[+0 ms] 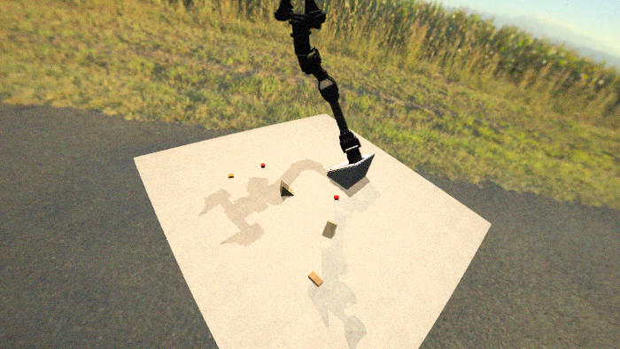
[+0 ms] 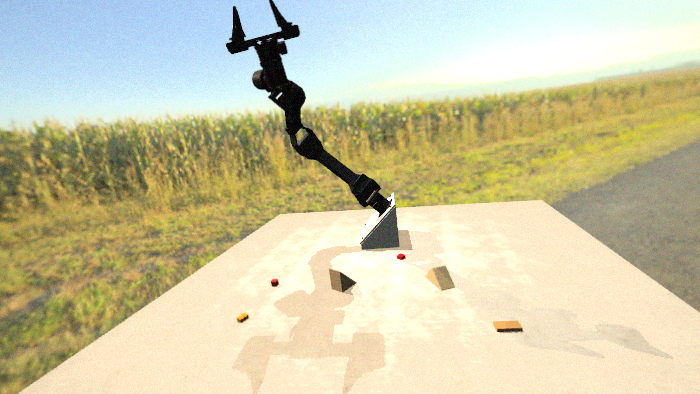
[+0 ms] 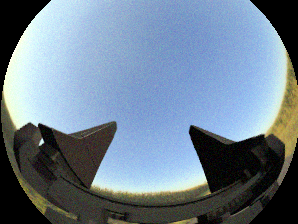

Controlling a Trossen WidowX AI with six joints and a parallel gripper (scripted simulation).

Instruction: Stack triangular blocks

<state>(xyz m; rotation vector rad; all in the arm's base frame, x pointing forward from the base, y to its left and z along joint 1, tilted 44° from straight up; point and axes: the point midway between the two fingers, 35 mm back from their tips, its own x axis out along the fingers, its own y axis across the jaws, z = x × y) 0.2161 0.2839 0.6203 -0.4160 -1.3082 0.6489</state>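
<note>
My gripper tip is 740 mm above the tan triangular block, 410 mm to the right of it and 20 mm past it. From my gripper tip the other things lie so: red cube (750 mm below, 60 mm to the right, 30 mm ahead); small orange piece (760 mm below, 200 mm ahead, 60 mm to the right).
</note>
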